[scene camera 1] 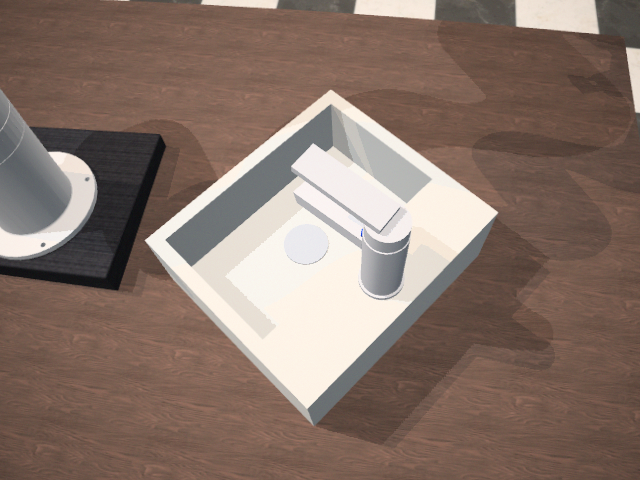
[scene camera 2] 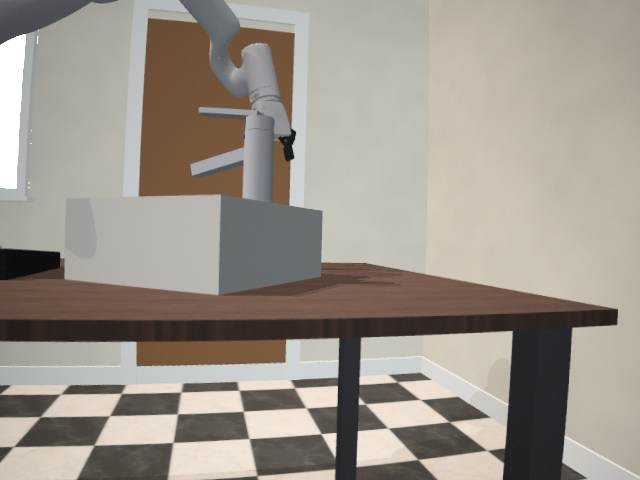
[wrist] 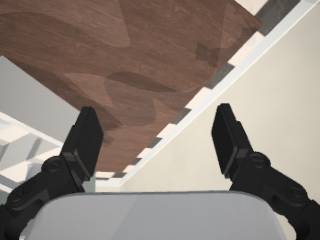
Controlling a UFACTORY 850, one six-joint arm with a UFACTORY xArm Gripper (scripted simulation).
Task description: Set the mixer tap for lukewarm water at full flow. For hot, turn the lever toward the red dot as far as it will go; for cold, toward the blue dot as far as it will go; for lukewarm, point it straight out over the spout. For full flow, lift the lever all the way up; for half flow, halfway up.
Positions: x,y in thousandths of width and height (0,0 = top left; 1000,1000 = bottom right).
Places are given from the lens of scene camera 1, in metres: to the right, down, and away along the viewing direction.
flat lever (scene camera 1: 549,401): 0.03, -0.04, 0.53
white basin (scene camera 1: 445,593): -0.05, 0.06, 0.77
The marked spots on the white basin and the flat lever are 0.27 m apart.
